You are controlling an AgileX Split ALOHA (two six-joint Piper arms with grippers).
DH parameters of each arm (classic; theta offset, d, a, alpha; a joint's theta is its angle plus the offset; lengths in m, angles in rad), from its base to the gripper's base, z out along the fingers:
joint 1: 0 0.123 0 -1.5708
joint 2: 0.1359 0 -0.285 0
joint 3: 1.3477 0 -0.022 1.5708
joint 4: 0 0.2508 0 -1.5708
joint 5: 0 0 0.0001 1.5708
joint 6: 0 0.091 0 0
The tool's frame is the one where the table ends.
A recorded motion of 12 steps. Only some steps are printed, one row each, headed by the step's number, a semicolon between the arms.
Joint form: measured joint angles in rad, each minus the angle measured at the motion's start. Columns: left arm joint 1, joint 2, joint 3, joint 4, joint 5, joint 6; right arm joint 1, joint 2, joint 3, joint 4, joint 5, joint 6.
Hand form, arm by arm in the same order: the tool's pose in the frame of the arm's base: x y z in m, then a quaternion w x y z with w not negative. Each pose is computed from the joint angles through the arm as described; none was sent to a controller.
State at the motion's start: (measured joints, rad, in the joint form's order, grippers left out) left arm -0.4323 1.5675 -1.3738 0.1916 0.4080 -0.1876; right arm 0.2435 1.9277 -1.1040 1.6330 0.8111 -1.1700
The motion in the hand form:
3: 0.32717 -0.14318 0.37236 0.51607 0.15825 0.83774 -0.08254; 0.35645 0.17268 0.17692 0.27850 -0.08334 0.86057 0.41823
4: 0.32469 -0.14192 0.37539 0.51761 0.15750 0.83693 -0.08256; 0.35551 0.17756 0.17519 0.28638 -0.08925 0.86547 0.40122
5: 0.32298 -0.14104 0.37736 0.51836 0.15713 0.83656 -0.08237; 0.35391 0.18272 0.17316 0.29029 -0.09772 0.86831 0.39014
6: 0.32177 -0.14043 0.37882 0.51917 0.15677 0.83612 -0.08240; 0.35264 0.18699 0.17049 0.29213 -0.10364 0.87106 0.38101
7: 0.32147 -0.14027 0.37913 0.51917 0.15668 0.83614 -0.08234; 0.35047 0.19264 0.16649 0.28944 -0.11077 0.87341 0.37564
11: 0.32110 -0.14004 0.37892 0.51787 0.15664 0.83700 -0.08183; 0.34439 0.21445 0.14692 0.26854 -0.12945 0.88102 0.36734
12: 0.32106 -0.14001 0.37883 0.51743 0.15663 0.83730 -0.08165; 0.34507 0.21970 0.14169 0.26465 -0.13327 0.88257 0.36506
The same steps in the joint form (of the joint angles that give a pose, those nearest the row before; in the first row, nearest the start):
3: 0.0000 -0.0460 0.0000 0.0000 0.0108 0.0008; 0.0683 0.0000 0.0000 0.0254 -0.1601 -0.0700
4: 0.0000 -0.0560 0.0000 0.0000 0.0173 0.0008; 0.0895 0.0000 0.0000 0.0297 -0.2065 -0.0882
5: 0.0000 -0.0627 0.0000 0.0000 0.0225 0.0011; 0.1088 0.0025 0.0000 0.0329 -0.2360 -0.1058
6: 0.0000 -0.0676 0.0000 0.0000 0.0255 0.0011; 0.1248 0.0072 0.0000 0.0363 -0.2601 -0.1192
7: 0.0000 -0.0687 0.0000 0.0000 0.0267 0.0012; 0.1430 0.0161 0.0000 0.0386 -0.2753 -0.1288
11: 0.0000 -0.0697 0.0009 0.0000 0.0301 0.0012; 0.2049 0.0723 -0.0145 0.0497 -0.3047 -0.1440
12: 0.0000 -0.0697 0.0009 0.0001 0.0312 0.0011; 0.2172 0.0926 -0.0275 0.0500 -0.3116 -0.1453

